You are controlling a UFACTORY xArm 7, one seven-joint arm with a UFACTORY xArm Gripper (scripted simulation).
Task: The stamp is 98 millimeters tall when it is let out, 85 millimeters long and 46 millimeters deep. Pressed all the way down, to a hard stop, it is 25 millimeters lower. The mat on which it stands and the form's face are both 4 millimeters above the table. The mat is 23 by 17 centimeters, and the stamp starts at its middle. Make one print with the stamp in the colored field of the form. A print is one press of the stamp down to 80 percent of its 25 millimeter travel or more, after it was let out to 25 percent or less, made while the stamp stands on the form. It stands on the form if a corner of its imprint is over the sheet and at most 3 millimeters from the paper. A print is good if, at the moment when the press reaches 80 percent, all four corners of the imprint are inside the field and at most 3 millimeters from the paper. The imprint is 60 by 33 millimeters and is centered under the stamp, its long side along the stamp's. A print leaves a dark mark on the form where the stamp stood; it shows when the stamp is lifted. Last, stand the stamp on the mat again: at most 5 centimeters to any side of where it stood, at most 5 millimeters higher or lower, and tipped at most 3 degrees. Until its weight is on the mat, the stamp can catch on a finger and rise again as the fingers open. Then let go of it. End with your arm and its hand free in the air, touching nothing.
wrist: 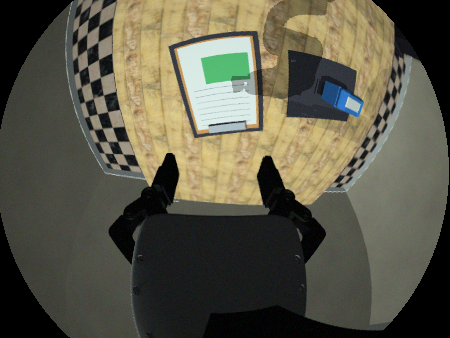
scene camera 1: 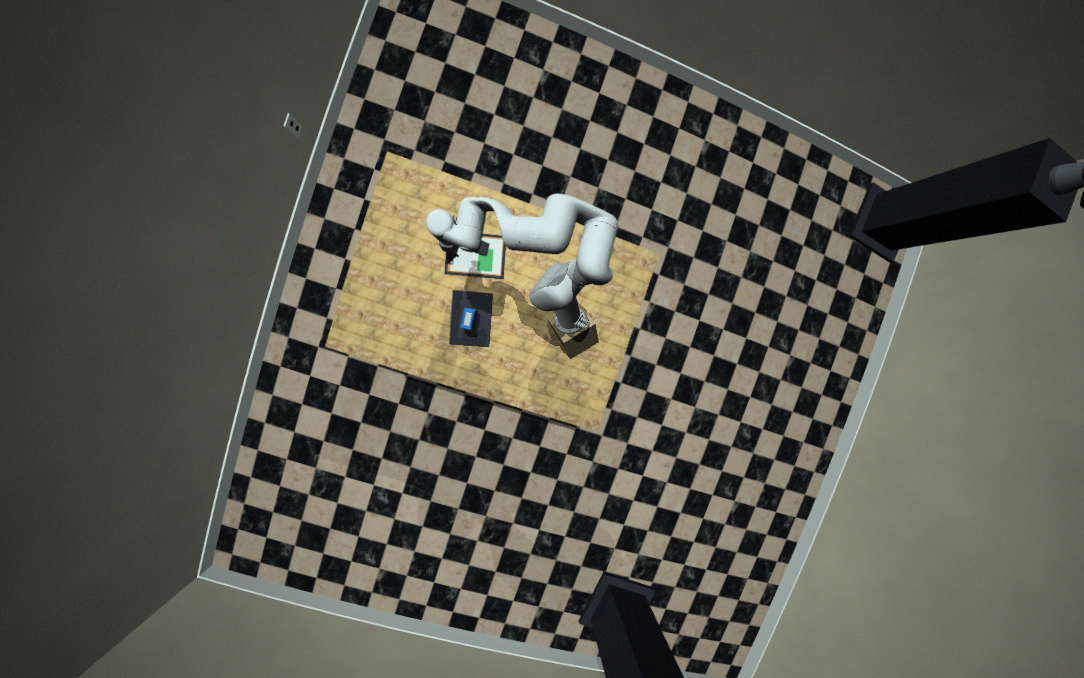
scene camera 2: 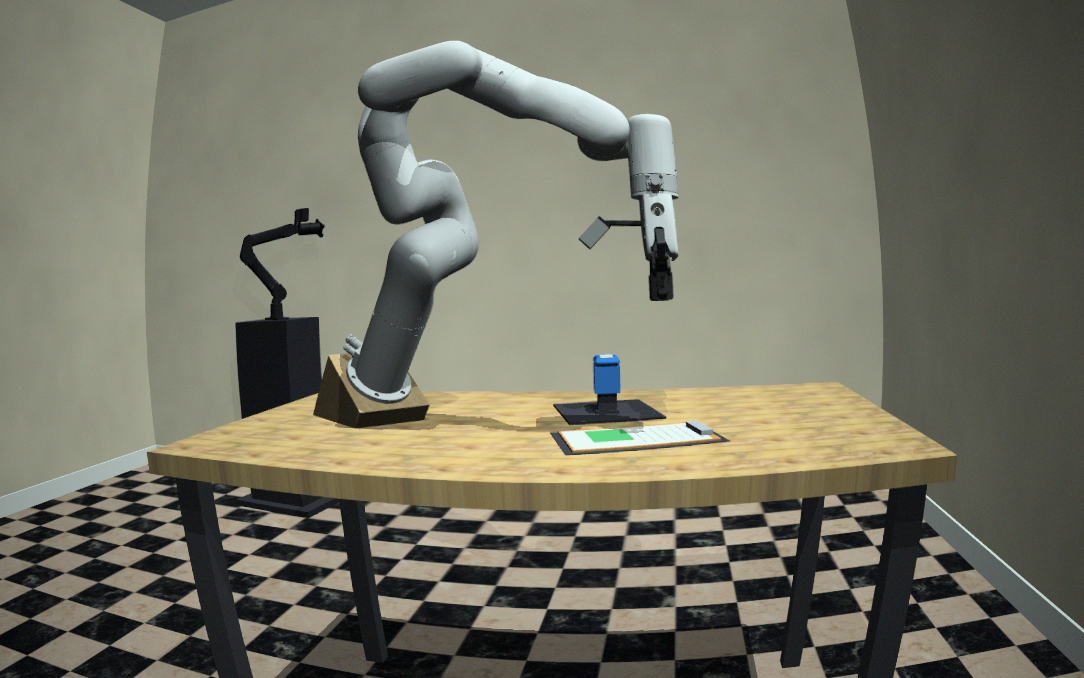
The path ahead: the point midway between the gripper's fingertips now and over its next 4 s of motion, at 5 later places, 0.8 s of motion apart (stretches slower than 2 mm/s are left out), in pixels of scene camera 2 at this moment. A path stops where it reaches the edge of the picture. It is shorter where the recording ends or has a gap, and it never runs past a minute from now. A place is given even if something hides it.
My gripper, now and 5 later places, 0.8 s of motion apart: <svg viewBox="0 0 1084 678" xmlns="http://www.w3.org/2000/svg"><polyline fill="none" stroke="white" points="661,300 662,347 662,333 661,302 619,319 605,328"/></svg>
